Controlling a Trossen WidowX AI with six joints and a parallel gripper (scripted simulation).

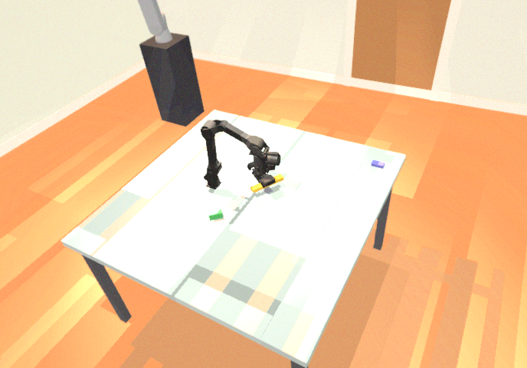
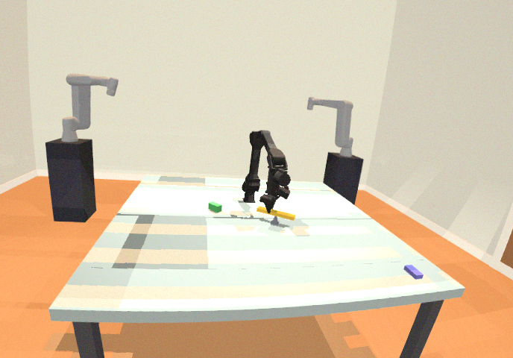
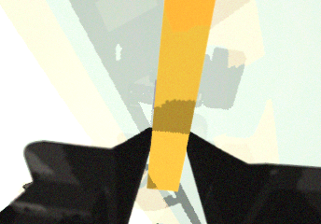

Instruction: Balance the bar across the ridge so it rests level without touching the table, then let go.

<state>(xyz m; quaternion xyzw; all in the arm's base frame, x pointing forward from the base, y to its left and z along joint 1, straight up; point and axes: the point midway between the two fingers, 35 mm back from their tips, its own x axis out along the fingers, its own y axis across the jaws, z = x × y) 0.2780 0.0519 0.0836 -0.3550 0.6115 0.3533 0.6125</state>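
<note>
Now: the yellow bar 3 cm to the left of my gripper tip and 1 cm ahead of it. The rest, counted from my gripper tip: purple block (46 cm ahead, 45 cm to the left, 4 cm below); green block (25 cm to the right, 13 cm behind, 3 cm below).
</note>
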